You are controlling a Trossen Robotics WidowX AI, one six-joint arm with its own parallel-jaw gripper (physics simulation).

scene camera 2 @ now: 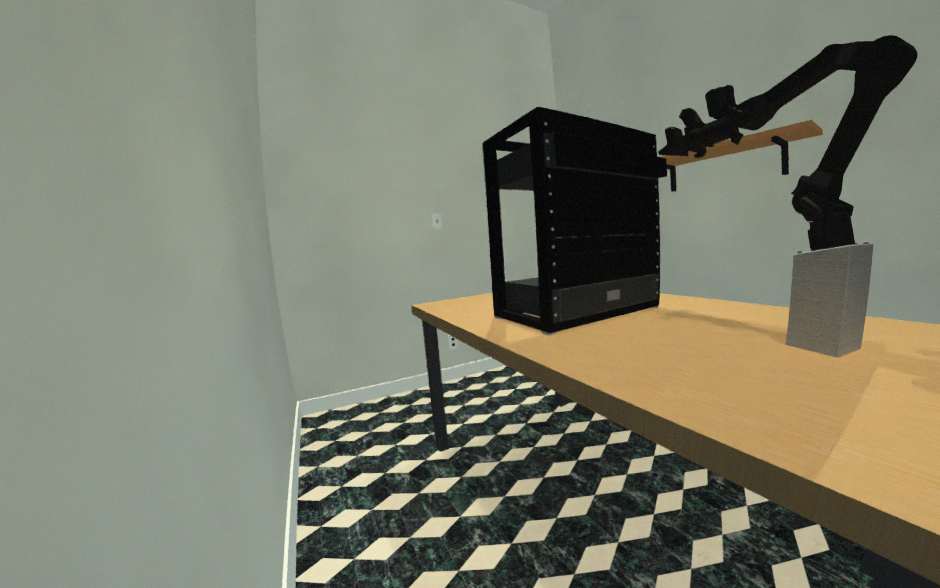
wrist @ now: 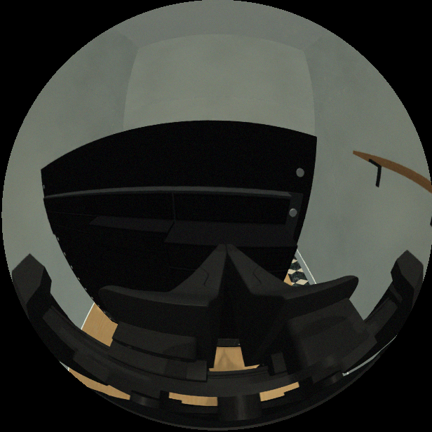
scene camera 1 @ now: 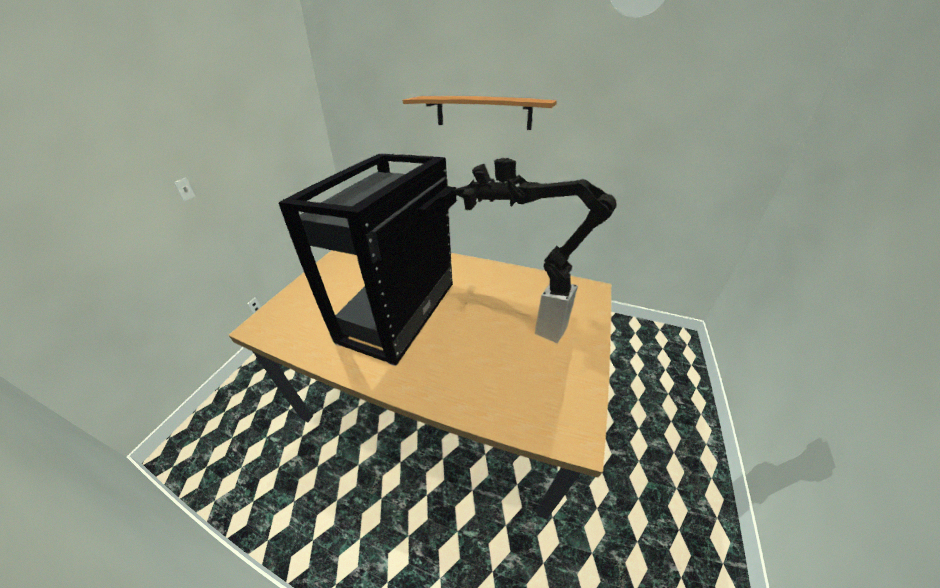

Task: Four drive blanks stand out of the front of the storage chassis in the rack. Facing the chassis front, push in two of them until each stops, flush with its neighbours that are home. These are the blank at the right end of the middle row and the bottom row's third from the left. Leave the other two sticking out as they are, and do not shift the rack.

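Pixels of known places: gripper, fingertip midpoint: (scene camera 2: pixel 659 153) (scene camera 1: pixel 452 191); arm's base, link origin: (scene camera 2: pixel 834 248) (scene camera 1: pixel 560 290).
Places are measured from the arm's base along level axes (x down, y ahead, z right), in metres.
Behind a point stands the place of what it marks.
The black storage chassis (scene camera 1: pixel 373 246) @[y 0.464, x -0.269, z -0.365 m] (scene camera 2: pixel 549 149) @[y 0.464, x -0.271, z -0.365 m] (wrist: pixel 115 205) sits high in the black rack (scene camera 1: pixel 377 298) @[y 0.469, x -0.109, z -0.392 m] (scene camera 2: pixel 544 228) @[y 0.470, x -0.071, z -0.392 m]. The right-end middle-row blank (wrist: pixel 225 232) stands out, its top face showing in the wrist view; its end shows dark at the rack's right side in scene view 2. Another protruding blank (wrist: pixel 132 223) adjoins it on the left and appears to stand out less. My gripper (scene camera 1: pixel 451 196) @[y 0.422, x -0.288, z 0.021 m] (scene camera 2: pixel 663 151) @[y 0.422, x -0.288, z 0.021 m] (wrist: pixel 224 250) is shut and empty, its tips by the right-end blank's front edge; contact cannot be told. My fingers and the dark shading hide most of the bottom row, including its third blank.
The rack stands on the wooden table (scene camera 1: pixel 499 374) @[y 0.121, x 0.208, z -0.275 m] (scene camera 2: pixel 720 374) @[y 0.075, x 0.208, z -0.304 m]. A grey unit (scene camera 2: pixel 585 299) @[y 0.470, x 0.128, z -0.261 m] fills the rack's lowest bay. My arm stands on a grey pedestal (scene camera 1: pixel 554 315) @[y 0.000, x 0.079, z -0.050 m] (scene camera 2: pixel 824 298) @[y -0.002, x 0.096, z -0.051 m] in front of the rack. A wooden wall shelf (scene camera 1: pixel 478 101) (scene camera 2: pixel 748 144) (wrist: pixel 400 167) is behind on the right.
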